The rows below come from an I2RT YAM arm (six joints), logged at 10 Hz.
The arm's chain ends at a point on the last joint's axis. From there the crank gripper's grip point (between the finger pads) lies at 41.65 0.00 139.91 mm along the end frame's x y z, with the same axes.
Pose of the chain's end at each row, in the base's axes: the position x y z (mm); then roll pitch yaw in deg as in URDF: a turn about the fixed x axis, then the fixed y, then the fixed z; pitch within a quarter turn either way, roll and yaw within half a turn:
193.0 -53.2 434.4 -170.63 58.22 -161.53
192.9 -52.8 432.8 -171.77 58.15 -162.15
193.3 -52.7 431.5 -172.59 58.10 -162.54
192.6 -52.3 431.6 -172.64 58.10 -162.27
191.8 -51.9 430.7 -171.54 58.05 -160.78
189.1 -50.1 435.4 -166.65 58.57 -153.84
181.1 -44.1 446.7 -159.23 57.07 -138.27
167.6 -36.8 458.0 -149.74 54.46 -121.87
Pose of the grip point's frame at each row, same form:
290.7 -44.6 326.3 -170.63 58.22 -161.53
290.1 -42.5 324.4 -171.77 58.15 -162.15
290.1 -41.2 322.8 -172.59 58.10 -162.54
289.3 -40.2 322.9 -172.64 58.10 -162.27
288.6 -39.9 322.1 -171.54 58.05 -160.78
288.1 -37.5 328.9 -166.65 58.57 -153.84
279.2 -23.1 340.6 -159.23 57.07 -138.27
266.6 -11.1 353.9 -149.74 54.46 -121.87

